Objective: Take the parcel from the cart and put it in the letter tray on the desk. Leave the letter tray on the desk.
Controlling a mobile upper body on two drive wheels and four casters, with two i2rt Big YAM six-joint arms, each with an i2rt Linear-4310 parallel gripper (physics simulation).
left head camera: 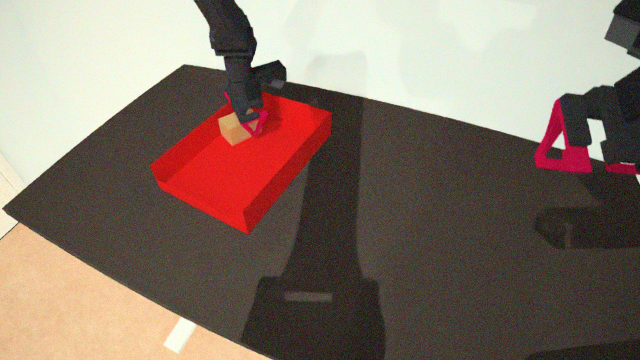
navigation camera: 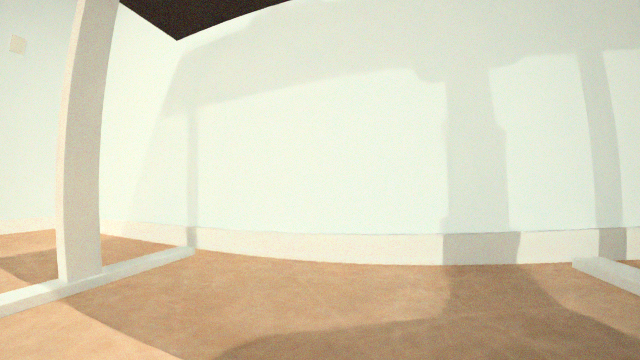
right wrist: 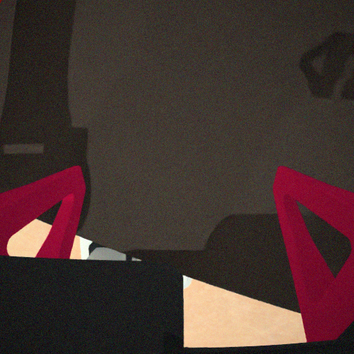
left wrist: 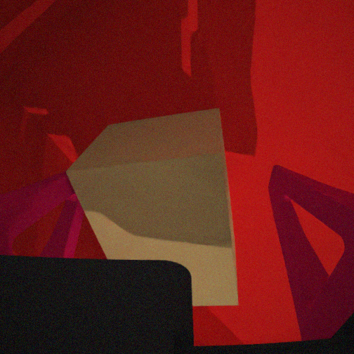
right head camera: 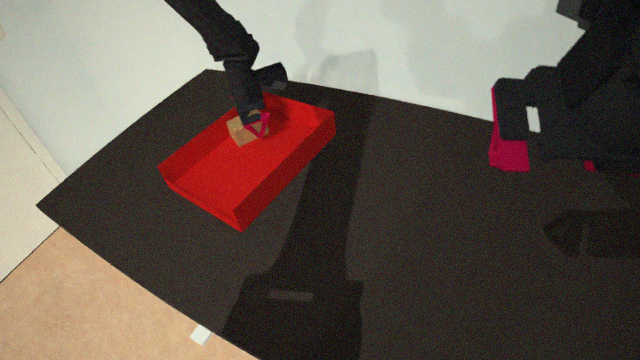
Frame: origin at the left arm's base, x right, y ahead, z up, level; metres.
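Seen in the pictures: left gripper, fingertip midpoint: point(left head camera: 248, 124) point(right head camera: 256, 125); right gripper, fingertip midpoint: point(left head camera: 572, 163) point(right head camera: 539, 160).
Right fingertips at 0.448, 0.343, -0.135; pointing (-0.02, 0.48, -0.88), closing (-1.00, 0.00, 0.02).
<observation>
A point is followed by its place in that frame, as x, y, z.
The tan box-shaped parcel point(left head camera: 232, 131) @[-0.039, 0.745, -0.416] point(right head camera: 241, 134) @[-0.034, 0.750, -0.424] point(left wrist: 160, 200) is inside the red letter tray point(left head camera: 282, 187) @[0.097, 0.590, -0.445] point(right head camera: 287, 182) @[0.108, 0.614, -0.453], near its back left wall in the head views. The tray stands on the dark desk point(left head camera: 425, 215) @[0.397, 0.533, -0.460] point(right head camera: 425, 215) @[0.402, 0.538, -0.460]. My left gripper point(left wrist: 178, 176) is open around the parcel; in the left wrist view its left finger is at the parcel's edge and a gap shows by the right finger. The parcel looks slightly turned between the fingers. My right gripper point(right wrist: 178, 176) is open and empty above the desk. The cart does not show.
A white wall point(navigation camera: 320, 160) @[0.288, 1.035, -1.088] stands behind the desk. In the navigation camera a pale desk leg point(navigation camera: 80, 150) @[-0.319, 0.803, -1.071] stands at the left, on a floor bar point(navigation camera: 145, 262), and another floor bar point(navigation camera: 610, 275) @[0.873, 0.631, -1.391] lies at the right. Shadows of the robot fall across the desk.
</observation>
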